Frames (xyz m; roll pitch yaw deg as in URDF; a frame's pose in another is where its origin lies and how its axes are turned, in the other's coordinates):
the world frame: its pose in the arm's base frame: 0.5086 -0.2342 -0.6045 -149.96 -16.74 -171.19
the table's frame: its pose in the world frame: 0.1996 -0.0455 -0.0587 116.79 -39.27 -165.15
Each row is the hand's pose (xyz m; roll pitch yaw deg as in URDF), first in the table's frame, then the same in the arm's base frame.
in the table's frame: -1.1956 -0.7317 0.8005 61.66 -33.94 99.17
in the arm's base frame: 0.3153 0.8963 0.6390 140.49 39.89 127.67
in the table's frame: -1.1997 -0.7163 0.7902 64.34 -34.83 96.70
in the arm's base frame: 0.2988 0.8892 0.6329 140.64 41.68 125.94
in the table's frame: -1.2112 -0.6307 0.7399 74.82 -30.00 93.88
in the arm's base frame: 0.2166 0.8521 0.5899 153.58 45.06 131.72
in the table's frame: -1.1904 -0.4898 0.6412 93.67 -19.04 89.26
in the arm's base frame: 0.1022 0.7606 0.4971 -177.96 50.51 147.24
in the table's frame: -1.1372 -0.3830 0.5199 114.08 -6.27 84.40
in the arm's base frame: 0.0252 0.6340 0.4136 -141.45 53.86 168.86
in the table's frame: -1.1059 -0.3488 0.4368 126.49 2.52 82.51
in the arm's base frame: -0.0042 0.5472 0.3881 -117.17 52.55 -176.26
